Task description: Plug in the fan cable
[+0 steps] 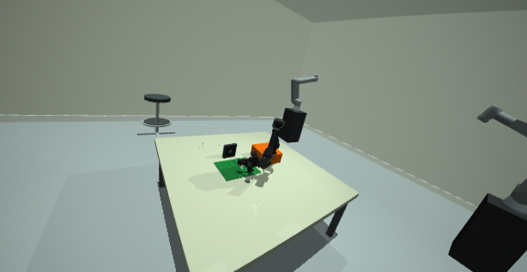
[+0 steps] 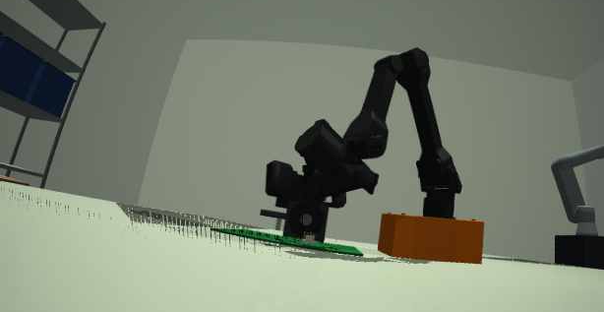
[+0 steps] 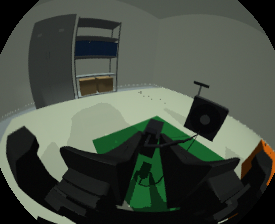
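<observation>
The green board is 120 mm below my gripper tip, 70 mm to the right of it and 20 mm behind it. Round my gripper tip: black fan 240 mm to the right, 40 mm below, 20 mm behind; fan cable plug 10 mm below.
</observation>
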